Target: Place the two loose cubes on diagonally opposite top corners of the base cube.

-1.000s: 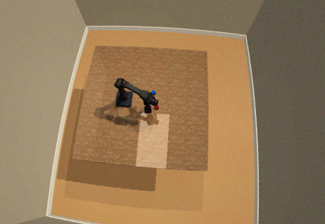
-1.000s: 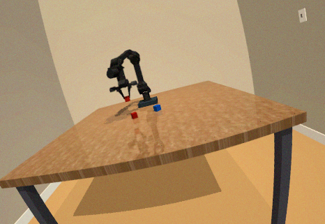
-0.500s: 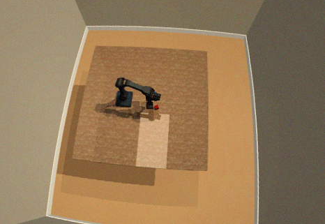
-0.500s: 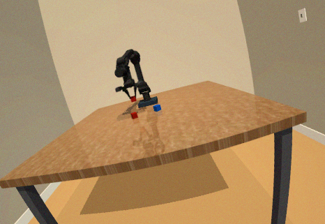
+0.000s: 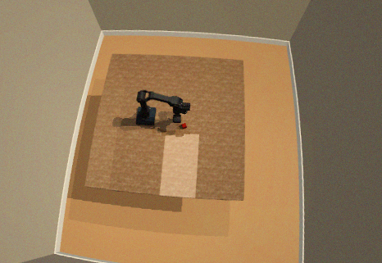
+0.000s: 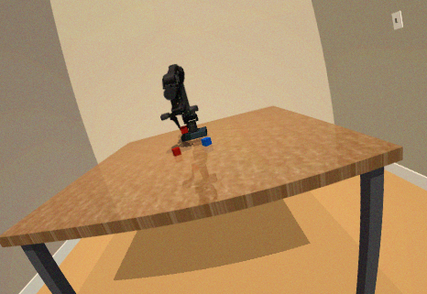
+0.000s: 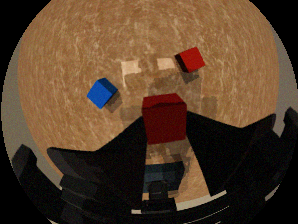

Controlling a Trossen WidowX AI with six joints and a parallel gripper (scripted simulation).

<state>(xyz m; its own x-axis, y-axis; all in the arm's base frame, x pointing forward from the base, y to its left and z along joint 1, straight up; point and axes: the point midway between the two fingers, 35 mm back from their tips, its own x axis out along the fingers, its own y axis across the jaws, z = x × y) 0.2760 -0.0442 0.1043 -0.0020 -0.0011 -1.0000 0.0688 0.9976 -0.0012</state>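
The blue cube lies 2 cm ahead of my gripper tip, 9 cm to the left of it and 9 cm below it. Round my gripper tip: red cube (5 cm ahead, 6 cm to the right, 9 cm below).
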